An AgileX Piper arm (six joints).
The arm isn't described. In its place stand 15 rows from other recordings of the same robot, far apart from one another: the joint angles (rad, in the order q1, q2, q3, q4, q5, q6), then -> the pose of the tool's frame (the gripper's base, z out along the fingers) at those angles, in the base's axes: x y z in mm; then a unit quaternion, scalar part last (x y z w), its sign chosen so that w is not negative.
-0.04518, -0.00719, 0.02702, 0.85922, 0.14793, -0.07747 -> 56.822, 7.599, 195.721, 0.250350, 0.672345, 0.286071, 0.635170
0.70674, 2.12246, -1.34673, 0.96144, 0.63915, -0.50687 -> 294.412, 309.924, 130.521, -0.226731, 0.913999, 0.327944, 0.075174
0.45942, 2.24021, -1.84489, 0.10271, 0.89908, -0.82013 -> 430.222, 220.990, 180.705, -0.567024, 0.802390, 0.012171, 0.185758
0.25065, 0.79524, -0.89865, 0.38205, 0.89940, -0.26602 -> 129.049, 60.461, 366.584, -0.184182, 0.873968, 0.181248, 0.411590
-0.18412, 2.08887, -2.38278, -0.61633, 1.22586, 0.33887 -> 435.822, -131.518, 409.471, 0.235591, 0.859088, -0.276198, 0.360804
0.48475, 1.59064, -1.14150, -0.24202, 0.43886, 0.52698 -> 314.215, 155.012, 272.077, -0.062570, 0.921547, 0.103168, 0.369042
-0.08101, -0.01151, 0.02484, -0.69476, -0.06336, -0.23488 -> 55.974, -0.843, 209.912, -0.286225, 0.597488, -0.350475, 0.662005
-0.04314, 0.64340, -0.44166, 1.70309, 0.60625, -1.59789 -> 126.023, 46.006, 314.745, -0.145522, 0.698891, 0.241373, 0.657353
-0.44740, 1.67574, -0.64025, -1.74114, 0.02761, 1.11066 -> 256.273, -125.719, 135.254, -0.082797, 0.947541, -0.169421, 0.258083
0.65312, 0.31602, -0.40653, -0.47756, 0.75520, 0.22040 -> 66.270, 14.608, 270.626, -0.255818, 0.818399, -0.007668, 0.514510
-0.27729, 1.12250, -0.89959, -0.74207, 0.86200, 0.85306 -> 194.601, -103.929, 323.628, 0.353285, 0.834519, -0.242336, 0.346470
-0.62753, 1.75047, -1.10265, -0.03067, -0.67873, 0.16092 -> 327.144, -235.126, 289.948, 0.241097, 0.618933, -0.175284, 0.726684
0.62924, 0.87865, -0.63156, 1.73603, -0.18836, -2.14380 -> 162.176, 97.267, 329.844, -0.328355, 0.696837, -0.000154, 0.637653
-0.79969, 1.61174, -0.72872, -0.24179, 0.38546, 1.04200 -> 186.873, -204.047, 156.335, 0.714324, 0.669672, -0.042410, 0.198701
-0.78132, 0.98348, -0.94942, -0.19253, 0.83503, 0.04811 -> 125.376, -142.538, 351.875, 0.340819, 0.853998, -0.221669, 0.324641
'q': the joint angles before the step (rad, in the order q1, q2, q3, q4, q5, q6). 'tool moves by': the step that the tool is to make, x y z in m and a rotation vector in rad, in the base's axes. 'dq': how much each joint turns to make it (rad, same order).
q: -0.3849 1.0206 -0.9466 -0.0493 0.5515 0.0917
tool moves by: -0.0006 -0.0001 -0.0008 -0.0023 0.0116 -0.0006
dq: 0.0002 -0.0002 0.0003 -0.0069 0.0098 0.0005
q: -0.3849 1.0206 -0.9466 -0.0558 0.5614 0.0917
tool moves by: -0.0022 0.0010 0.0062 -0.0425 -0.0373 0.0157
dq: 0.0001 -0.0165 0.0002 -0.0016 -0.0351 -0.0274
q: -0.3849 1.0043 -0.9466 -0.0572 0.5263 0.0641
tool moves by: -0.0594 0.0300 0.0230 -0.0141 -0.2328 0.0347
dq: 0.0008 -0.2679 0.0844 0.1223 -0.0376 -0.0511
